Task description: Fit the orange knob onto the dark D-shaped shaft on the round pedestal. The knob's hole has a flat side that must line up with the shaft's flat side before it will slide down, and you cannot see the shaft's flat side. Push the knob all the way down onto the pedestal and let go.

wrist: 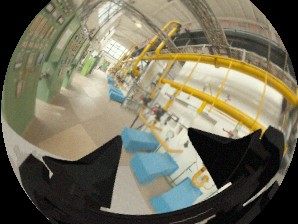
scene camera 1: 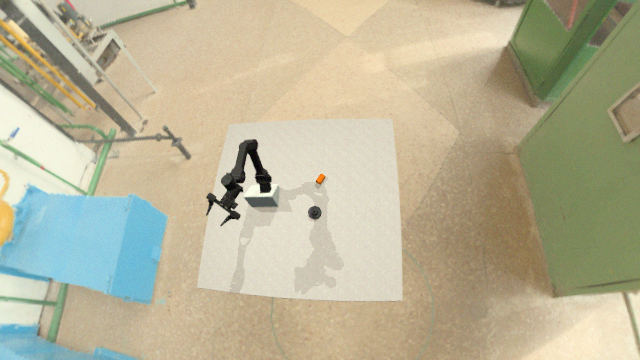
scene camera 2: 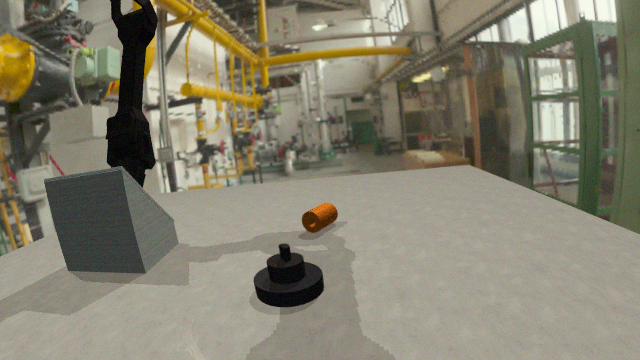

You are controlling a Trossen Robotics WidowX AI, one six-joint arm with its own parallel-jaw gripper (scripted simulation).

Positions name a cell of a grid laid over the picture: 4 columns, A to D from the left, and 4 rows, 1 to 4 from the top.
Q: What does the gripper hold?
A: Nothing.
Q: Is the gripper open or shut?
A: Open.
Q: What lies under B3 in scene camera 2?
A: An orange knob.
